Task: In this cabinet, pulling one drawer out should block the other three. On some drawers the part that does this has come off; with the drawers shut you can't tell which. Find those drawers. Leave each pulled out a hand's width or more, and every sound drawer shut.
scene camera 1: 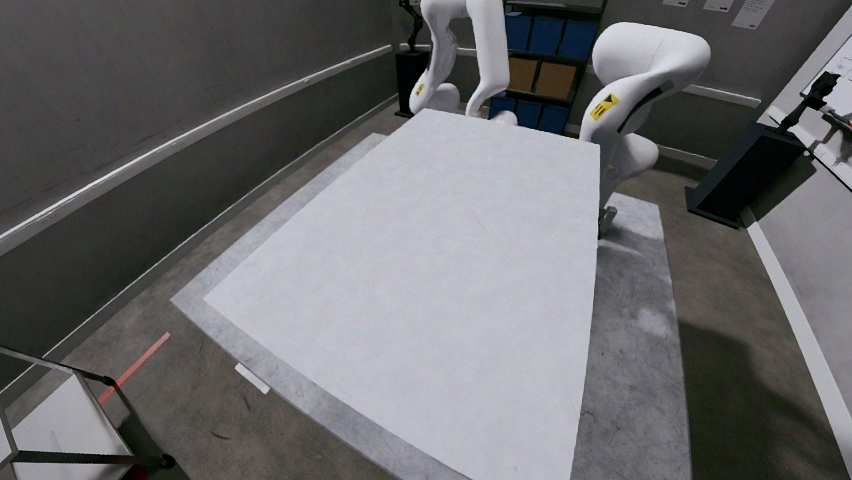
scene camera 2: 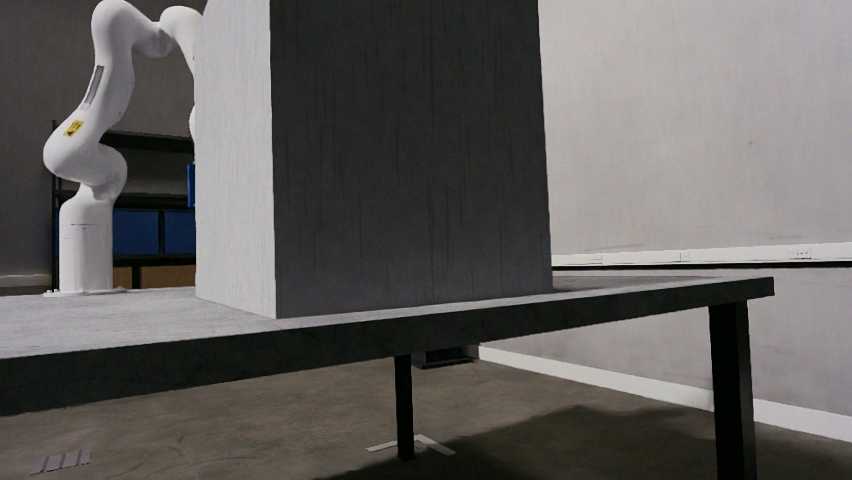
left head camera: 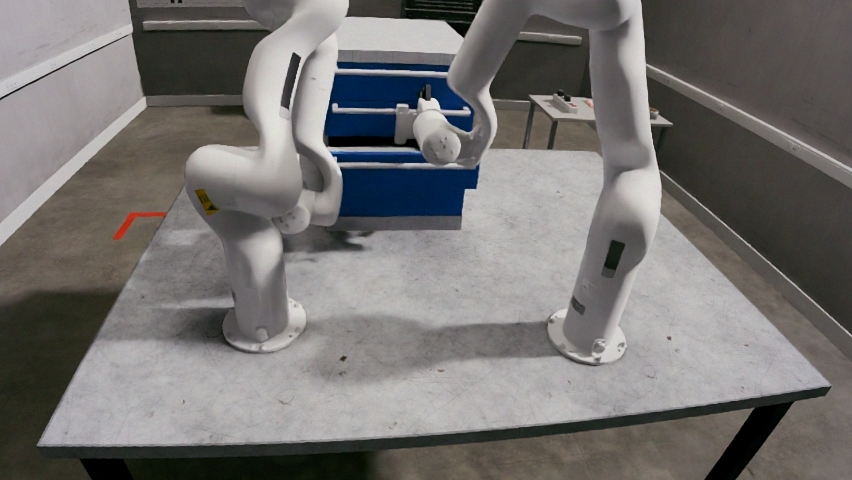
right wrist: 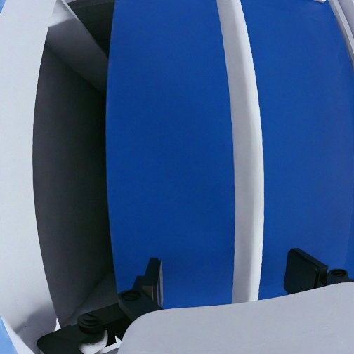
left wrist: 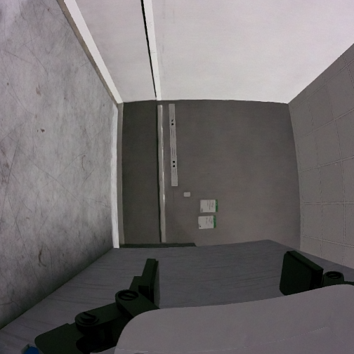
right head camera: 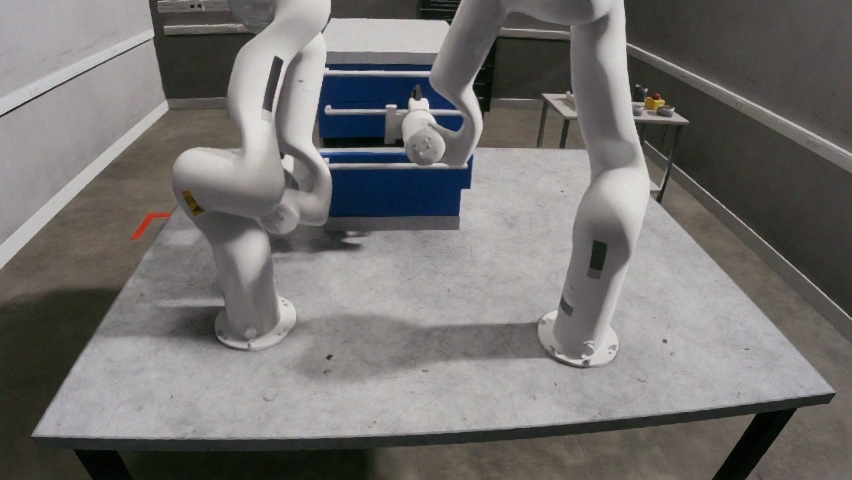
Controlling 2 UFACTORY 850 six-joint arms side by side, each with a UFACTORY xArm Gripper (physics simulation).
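Observation:
The grey cabinet (left head camera: 399, 41) (right head camera: 387, 38) (scene camera 1: 417, 268) (scene camera 2: 411, 178) has four blue drawers. The third drawer from the top (left head camera: 411, 180) (right head camera: 405, 180) is pulled out; its front edge (right wrist: 15, 150) and dark inside show in the right wrist view. The top drawer (left head camera: 381, 87), second drawer (left head camera: 363, 123) and bottom drawer (left head camera: 411, 204) look shut. My right gripper (left head camera: 426, 96) (right head camera: 416, 96) (right wrist: 227, 275) is open at the second drawer's white bar handle (left head camera: 369, 110) (right wrist: 247, 150), which runs between its fingers. My left gripper (left wrist: 223, 277) is open beside the cabinet's side wall (left wrist: 225, 257), empty.
The cabinet stands on the grey table (left head camera: 447, 405) (right head camera: 447, 405) behind both arm bases. My left arm (left head camera: 238, 178) covers the left ends of the drawers. My right arm (left head camera: 620, 208) reaches over from the right. A side table (left head camera: 572, 113) stands beyond, at the right.

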